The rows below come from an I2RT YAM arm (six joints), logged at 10 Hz.
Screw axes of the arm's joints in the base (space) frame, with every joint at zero. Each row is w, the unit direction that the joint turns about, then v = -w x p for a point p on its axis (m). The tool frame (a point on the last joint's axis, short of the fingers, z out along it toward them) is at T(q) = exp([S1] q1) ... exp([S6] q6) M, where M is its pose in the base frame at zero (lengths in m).
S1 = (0, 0, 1, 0, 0, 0)
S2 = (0, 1, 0, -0.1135, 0, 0.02)
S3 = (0, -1, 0, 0.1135, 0, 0.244)
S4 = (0, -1, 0, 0.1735, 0, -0.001)
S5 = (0, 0, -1, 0, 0.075, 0)
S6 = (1, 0, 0, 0, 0.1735, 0)
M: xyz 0.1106 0 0.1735 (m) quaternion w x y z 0.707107 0 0.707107 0
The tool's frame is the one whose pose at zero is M.
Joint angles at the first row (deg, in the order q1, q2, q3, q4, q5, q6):
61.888, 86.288, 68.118, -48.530, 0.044, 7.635
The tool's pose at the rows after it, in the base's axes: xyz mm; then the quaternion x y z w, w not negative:
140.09 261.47 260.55 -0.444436 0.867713 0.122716 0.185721
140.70 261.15 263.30 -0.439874 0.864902 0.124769 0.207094
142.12 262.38 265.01 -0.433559 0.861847 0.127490 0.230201
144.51 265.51 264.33 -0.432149 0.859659 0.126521 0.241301
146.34 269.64 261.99 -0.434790 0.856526 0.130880 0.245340
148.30 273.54 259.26 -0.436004 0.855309 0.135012 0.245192
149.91 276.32 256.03 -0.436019 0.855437 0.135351 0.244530
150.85 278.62 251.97 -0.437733 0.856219 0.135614 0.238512
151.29 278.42 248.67 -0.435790 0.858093 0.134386 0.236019
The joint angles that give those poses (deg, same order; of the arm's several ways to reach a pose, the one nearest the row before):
61.887, 85.095, 67.414, -46.602, 0.569, 7.515
61.904, 84.258, 66.847, -44.661, 1.819, 7.537
61.935, 83.761, 66.271, -42.145, 3.170, 7.665
61.906, 84.272, 66.334, -40.663, 3.949, 7.419
61.940, 85.063, 66.356, -39.194, 3.705, 7.047
61.907, 85.986, 66.522, -38.172, 3.251, 6.942
61.877, 86.778, 66.534, -37.434, 3.165, 6.944
61.874, 87.613, 66.534, -37.177, 2.728, 6.943
61.786, 87.825, 66.057, -36.819, 2.719, 7.173

